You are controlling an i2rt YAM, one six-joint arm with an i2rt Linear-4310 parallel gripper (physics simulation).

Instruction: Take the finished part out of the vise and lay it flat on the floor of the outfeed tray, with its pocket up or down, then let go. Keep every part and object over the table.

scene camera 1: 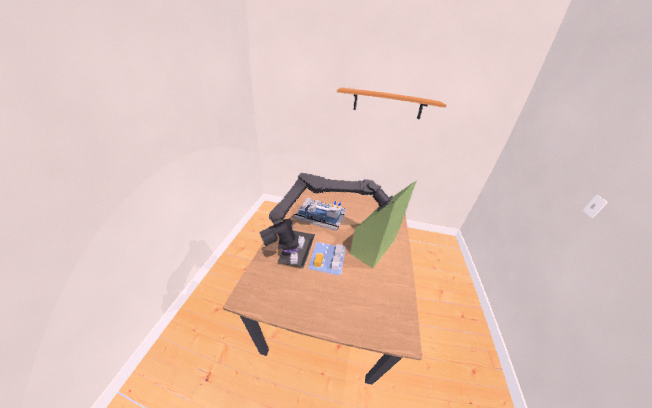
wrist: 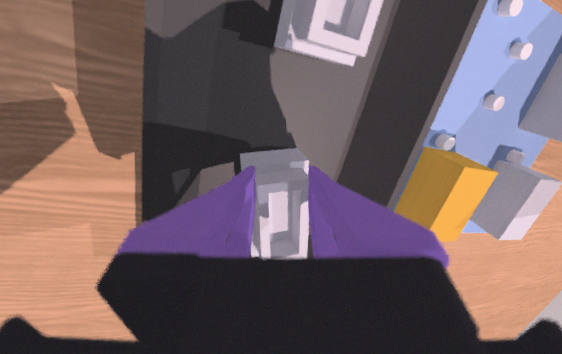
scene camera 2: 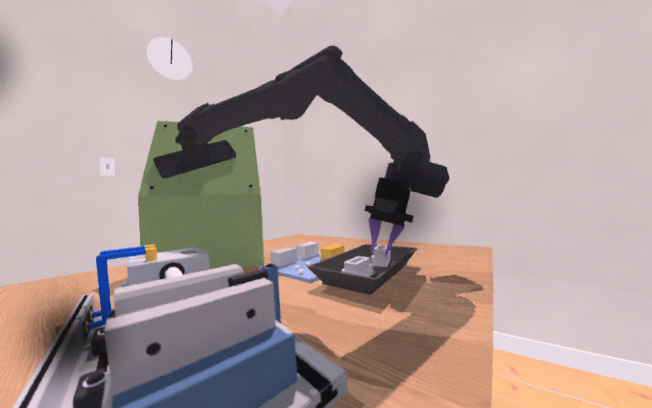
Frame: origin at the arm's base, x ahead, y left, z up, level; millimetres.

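Seen in the pictures: gripper, between the fingertips: [scene camera 1: 294, 252] [wrist: 281, 176] [scene camera 2: 379, 254]; arm's base, origin of its link: [scene camera 1: 386, 203] [scene camera 2: 197, 158].
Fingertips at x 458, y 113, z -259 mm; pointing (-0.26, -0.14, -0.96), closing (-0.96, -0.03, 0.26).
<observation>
Offsets run from my fingertips to a thing's middle.
My gripper [scene camera 1: 290, 251] [scene camera 2: 381, 253] [wrist: 281, 176] points down over the outfeed tray, its purple fingers shut on the grey finished part @[dx +0, dy +26, dz -8 mm] [scene camera 1: 293, 258] [scene camera 2: 381, 259] [wrist: 281, 212]. The part is between the tray walls, with its pocket facing up toward the gripper. Whether its underside touches the tray floor is hard to tell. The black outfeed tray [scene camera 1: 309, 243] [scene camera 2: 345, 283] [wrist: 400, 75] stands on the table. The vise @[dx -133, dy -356, dz +10 mm] [scene camera 1: 320, 215] [scene camera 2: 200, 320] stands away from the gripper; its jaws show close up in scene camera 2.
A second grey pocketed part @[dx -24, dy -85, dz -10 mm] [scene camera 1: 301, 242] [scene camera 2: 357, 266] [wrist: 345, 25] lies in the tray, apart from the held one. A blue pegged plate @[dx -178, dy +0, dz -35 mm] [scene camera 1: 326, 259] [wrist: 467, 95] beside the tray carries an orange block @[dx -129, dy +36, dz -13 mm] [scene camera 1: 318, 259] [scene camera 2: 332, 251] [wrist: 445, 195] and grey blocks. A green stand [scene camera 1: 375, 235] [scene camera 2: 200, 225] bears the arm.
</observation>
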